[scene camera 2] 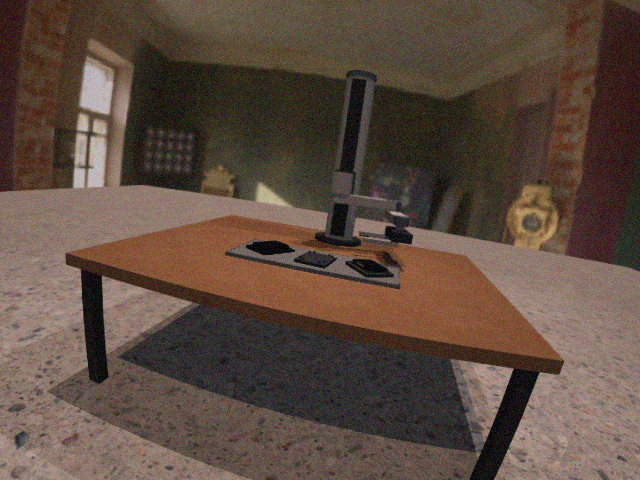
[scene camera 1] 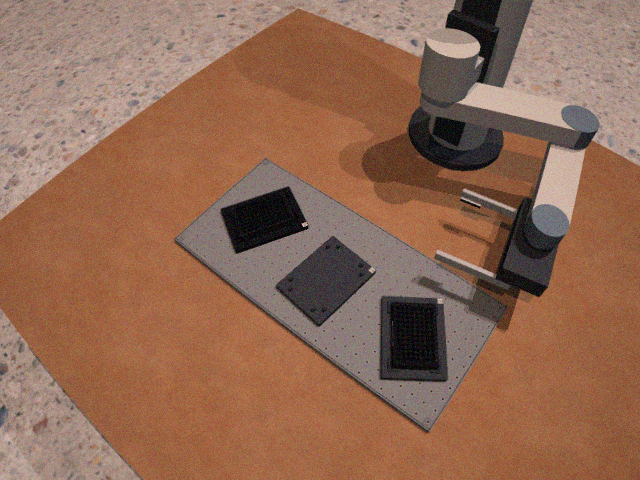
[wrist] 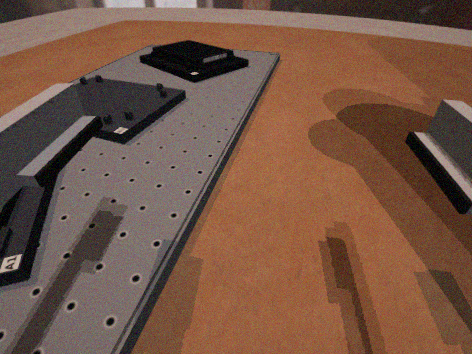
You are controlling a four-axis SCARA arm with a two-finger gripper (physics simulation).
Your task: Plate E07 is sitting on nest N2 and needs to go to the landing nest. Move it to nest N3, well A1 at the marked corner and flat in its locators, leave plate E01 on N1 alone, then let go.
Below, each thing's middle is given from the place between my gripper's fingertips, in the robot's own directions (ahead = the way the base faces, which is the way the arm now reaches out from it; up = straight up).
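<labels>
Dark nest [wrist: 126,108]: 80 mm below my hand, 140 mm to the right of it and 210 mm ahead of it at present.
</labels>
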